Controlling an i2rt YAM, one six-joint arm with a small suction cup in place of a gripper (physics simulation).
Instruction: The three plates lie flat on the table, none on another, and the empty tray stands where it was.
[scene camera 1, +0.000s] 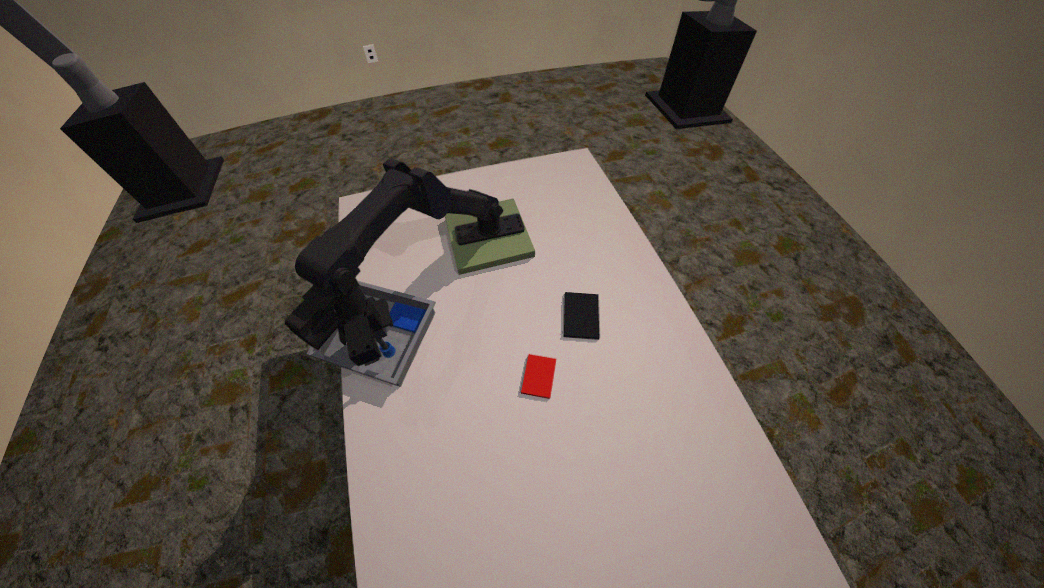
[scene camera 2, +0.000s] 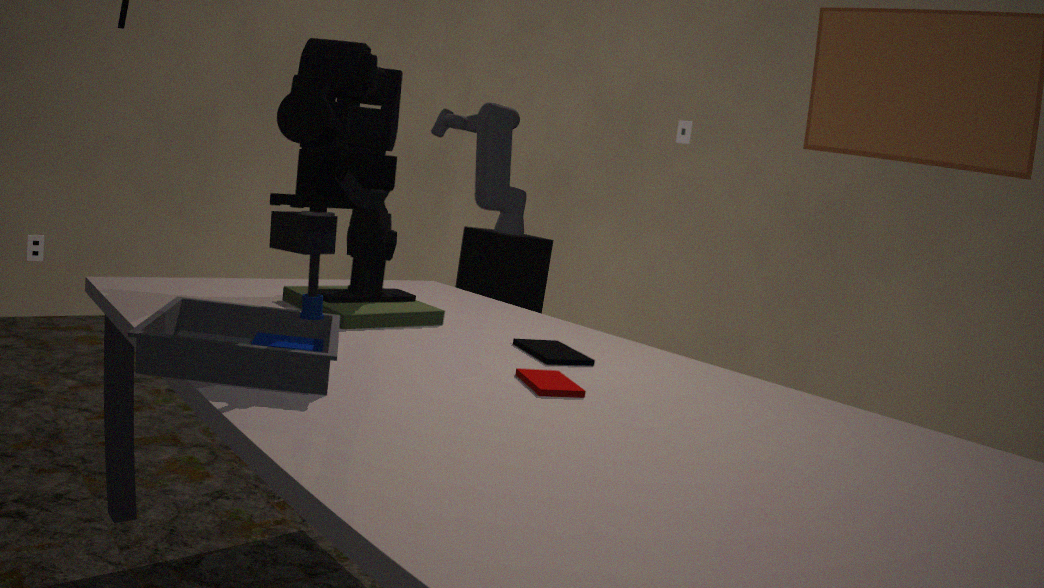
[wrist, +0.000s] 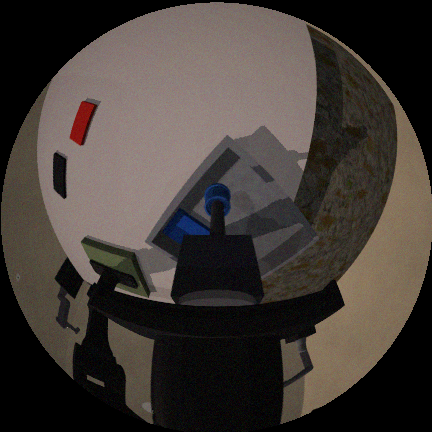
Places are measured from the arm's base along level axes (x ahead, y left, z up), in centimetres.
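Pixels of known places: hand at its tool point: (scene camera 1: 389, 351) (scene camera 2: 311, 317) (wrist: 216, 194); arm's base at its link origin: (scene camera 1: 489, 230) (scene camera 2: 364, 297) (wrist: 111, 272).
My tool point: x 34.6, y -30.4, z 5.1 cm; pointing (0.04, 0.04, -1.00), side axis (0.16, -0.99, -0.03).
Observation:
For each thing: its top centre in the pictures, then the offset to it from my tool point. Level surfaces: height alone.
- blue plate at its top centre: (scene camera 2: 288, 341) (wrist: 190, 235) (scene camera 1: 406, 316) dx -12.3, dy +3.4, dz -6.5 cm
- grey tray at its top centre: (scene camera 2: 246, 322) (wrist: 236, 243) (scene camera 1: 371, 327) dx -9.3, dy -4.6, dz -2.9 cm
- red plate at its top centre: (scene camera 2: 550, 379) (scene camera 1: 539, 375) (wrist: 79, 122) dx +11.4, dy +32.2, dz -6.9 cm
- black plate at its top centre: (scene camera 2: 553, 349) (scene camera 1: 581, 314) (wrist: 57, 175) dx -1.5, dy +47.5, dz -6.9 cm
- pale table at its surface level: dz -7.9 cm
The blue plate (scene camera 1: 406, 316) (scene camera 2: 287, 341) (wrist: 185, 227) lies inside the grey tray (scene camera 1: 416, 346) (scene camera 2: 233, 366) (wrist: 197, 177), in the corner toward the arm's base; the arm partly covers it in the wrist view. The red plate (scene camera 1: 538, 376) (scene camera 2: 550, 382) (wrist: 83, 123) lies flat on the table. The black plate (scene camera 1: 581, 315) (scene camera 2: 553, 352) (wrist: 59, 175) lies flat on the table, apart from the red one. My suction cup (scene camera 1: 387, 350) (scene camera 2: 311, 306) (wrist: 217, 200) is open and carries no plate. It hangs above the tray, beside the blue plate.
The green base block (scene camera 1: 493, 257) (scene camera 2: 394, 317) (wrist: 105, 252) under the arm stands behind the tray. The tray sits at the edge of the pale table (scene camera 1: 584, 467) (scene camera 2: 657, 474) (wrist: 200, 75). Dark pedestals (scene camera 1: 138, 153) (scene camera 1: 705, 69) stand on the floor beyond the table.

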